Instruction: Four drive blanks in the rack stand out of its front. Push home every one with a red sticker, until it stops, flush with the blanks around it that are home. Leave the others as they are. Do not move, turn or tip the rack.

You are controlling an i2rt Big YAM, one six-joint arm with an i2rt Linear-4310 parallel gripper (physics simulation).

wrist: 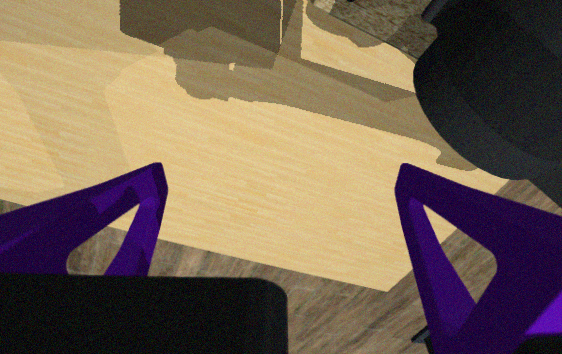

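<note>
My gripper [281,176] is open, its two purple fingers wide apart above the pale wooden table top, with nothing between them. The rack, its drive blanks and the red stickers cannot be made out in the wrist view, so how far any blank stands out cannot be told.
The pale table top [240,215] ends in a corner at the lower middle, with brown wood floor [330,315] beyond. Dark shadows cross its upper part. A speckled brown surface [372,22] shows at the upper right, beside a large black rounded part [490,90]. A black block [140,315] fills the lower left.
</note>
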